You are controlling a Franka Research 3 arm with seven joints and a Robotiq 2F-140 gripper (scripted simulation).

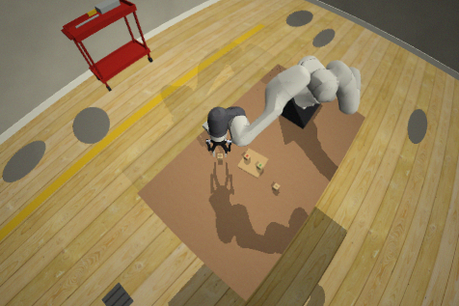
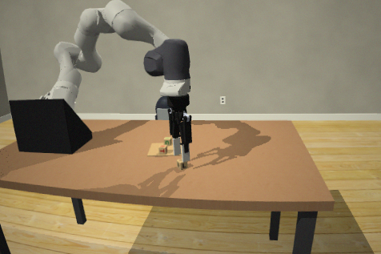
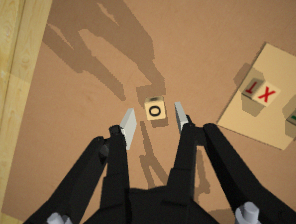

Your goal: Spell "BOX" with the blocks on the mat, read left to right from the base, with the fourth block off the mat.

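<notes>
The O block is 6 cm below my hand. Round my hand: tan mat 13 cm behind, 15 cm to the left, 7 cm below.
</notes>
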